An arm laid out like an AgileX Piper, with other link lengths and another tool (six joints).
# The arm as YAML. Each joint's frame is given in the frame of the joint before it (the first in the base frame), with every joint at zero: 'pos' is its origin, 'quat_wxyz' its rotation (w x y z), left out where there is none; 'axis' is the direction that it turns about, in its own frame. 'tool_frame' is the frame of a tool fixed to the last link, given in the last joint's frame.
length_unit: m
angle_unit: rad
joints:
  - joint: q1
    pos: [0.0, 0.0, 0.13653]
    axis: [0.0, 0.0, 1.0]
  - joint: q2
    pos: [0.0, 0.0, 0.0]
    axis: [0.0, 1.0, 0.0]
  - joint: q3
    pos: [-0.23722, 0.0, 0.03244]
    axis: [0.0, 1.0, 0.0]
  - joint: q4
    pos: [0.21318, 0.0, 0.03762]
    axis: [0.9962, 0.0, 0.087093]
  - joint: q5
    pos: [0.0, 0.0, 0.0]
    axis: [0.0, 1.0, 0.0]
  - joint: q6
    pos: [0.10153, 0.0, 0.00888]
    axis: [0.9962, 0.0, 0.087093]
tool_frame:
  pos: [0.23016, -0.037, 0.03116]
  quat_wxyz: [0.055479, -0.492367, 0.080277, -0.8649]
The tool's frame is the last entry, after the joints.
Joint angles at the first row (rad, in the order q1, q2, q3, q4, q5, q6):
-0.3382 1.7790 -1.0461 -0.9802 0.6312 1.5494
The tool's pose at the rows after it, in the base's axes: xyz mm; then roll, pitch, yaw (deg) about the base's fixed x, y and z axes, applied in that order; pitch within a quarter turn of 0, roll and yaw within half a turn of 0:
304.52 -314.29 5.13 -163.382 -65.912 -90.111
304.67 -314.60 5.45 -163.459 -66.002 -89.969
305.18 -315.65 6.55 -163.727 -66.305 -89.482
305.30 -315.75 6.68 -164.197 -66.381 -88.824
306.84 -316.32 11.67 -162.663 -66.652 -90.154
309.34 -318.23 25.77 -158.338 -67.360 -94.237
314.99 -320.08 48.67 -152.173 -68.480 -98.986
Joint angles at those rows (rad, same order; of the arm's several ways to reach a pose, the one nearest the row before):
-0.3382 1.7790 -1.0461 -0.9802 0.6340 1.5494
-0.3382 1.7790 -1.0461 -0.9823 0.6339 1.5494
-0.3382 1.7790 -1.0461 -0.9893 0.6339 1.5494
-0.3382 1.7790 -1.0461 -0.9893 0.6339 1.5441
-0.3382 1.7665 -1.0461 -0.9893 0.6340 1.5422
-0.3382 1.7312 -1.0461 -0.9893 0.6385 1.5404
-0.3382 1.6742 -1.0461 -0.9855 0.6386 1.5137

